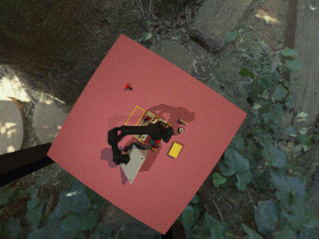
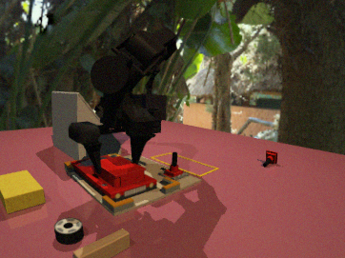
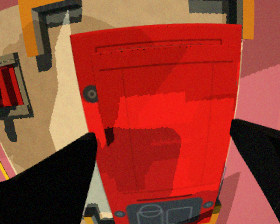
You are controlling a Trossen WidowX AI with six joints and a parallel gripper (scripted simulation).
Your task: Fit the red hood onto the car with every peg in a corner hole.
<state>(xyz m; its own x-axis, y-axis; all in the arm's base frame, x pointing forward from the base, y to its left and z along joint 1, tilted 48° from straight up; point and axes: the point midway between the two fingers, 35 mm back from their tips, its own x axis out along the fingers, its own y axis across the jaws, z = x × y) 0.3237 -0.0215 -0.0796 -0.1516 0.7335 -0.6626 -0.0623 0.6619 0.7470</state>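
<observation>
My gripper tip is now right at the red hood. Also, from my gripper tip: black post 13 cm to the left, 3 cm ahead; then black wheel 14 cm to the right, 11 cm ahead, 3 cm below; then grey engine block 1 cm below.
</observation>
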